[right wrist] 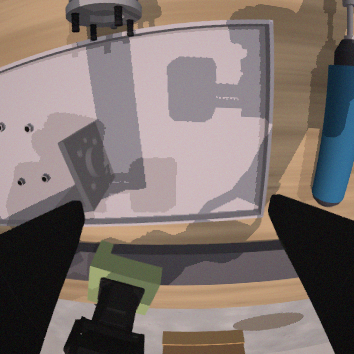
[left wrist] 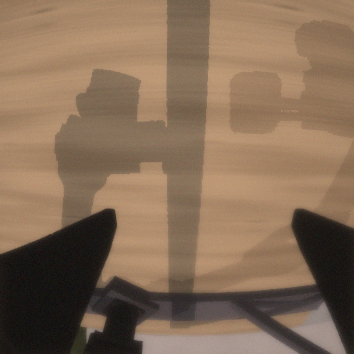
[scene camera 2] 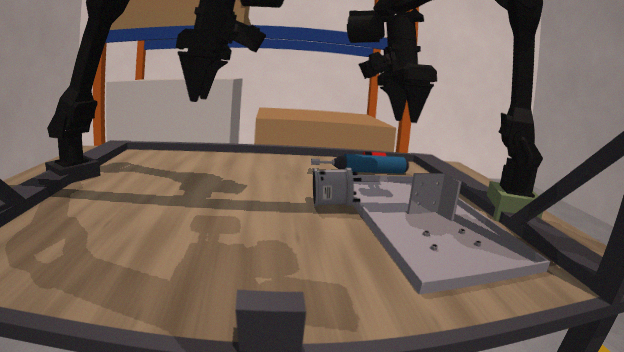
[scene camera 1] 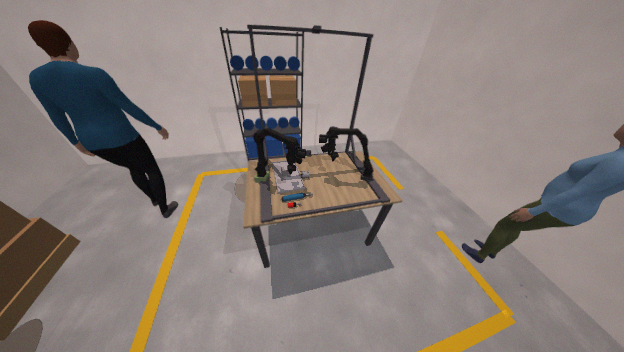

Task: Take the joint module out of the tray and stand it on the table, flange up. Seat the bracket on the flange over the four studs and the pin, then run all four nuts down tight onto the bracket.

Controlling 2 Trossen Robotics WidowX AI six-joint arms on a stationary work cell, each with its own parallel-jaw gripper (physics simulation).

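The grey joint module [scene camera 1: 304, 175] [scene camera 2: 332, 187] lies on its side at the tray's edge, with its flange and black studs toward the tray; its flange [right wrist: 103, 14] shows at the top of the right wrist view. The grey L-shaped bracket [scene camera 2: 425, 194] [right wrist: 87, 165] stands in the pale tray [scene camera 2: 485, 278] [right wrist: 210, 145]. Several small nuts [scene camera 2: 434, 247] [right wrist: 46, 177] sit on the tray floor near it. My right gripper [scene camera 2: 410, 120] [right wrist: 177, 207] is open and empty, high above the tray area. My left gripper [scene camera 2: 198, 99] [left wrist: 205, 218] is open and empty, high above the table.
A blue driver [scene camera 1: 294, 197] [scene camera 2: 382, 164] [right wrist: 334, 140] lies beside the tray, its shaft past the tray's end. A small red object [scene camera 1: 291, 205] [scene camera 2: 375, 154] lies beyond it. A green block [scene camera 2: 505, 201] [right wrist: 135, 270] surrounds the right arm's base. Dark rails edge the table [scene camera 1: 345, 187].
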